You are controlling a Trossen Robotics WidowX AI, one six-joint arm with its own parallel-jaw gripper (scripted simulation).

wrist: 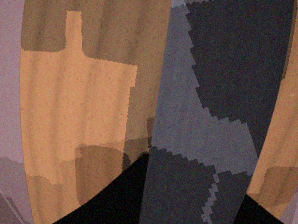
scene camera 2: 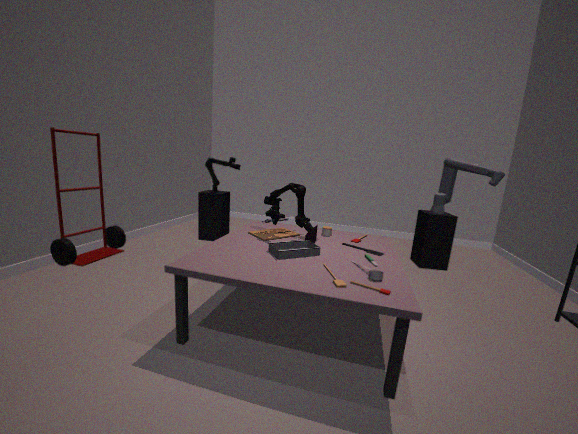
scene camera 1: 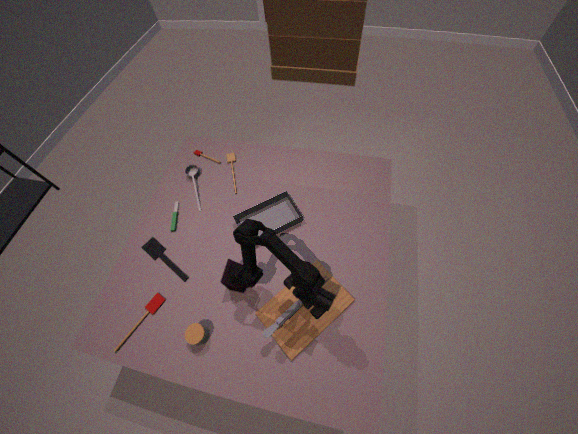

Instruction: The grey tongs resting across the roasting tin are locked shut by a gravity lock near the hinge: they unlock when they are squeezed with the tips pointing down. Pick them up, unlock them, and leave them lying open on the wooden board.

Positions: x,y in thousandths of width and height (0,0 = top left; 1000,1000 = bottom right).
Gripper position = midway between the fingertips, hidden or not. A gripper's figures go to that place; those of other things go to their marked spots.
Labels:
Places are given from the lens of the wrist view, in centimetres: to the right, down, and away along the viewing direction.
gripper (wrist: 582,748): 1, 2, 9
wooden board (wrist: 300,377): -4, -2, 16

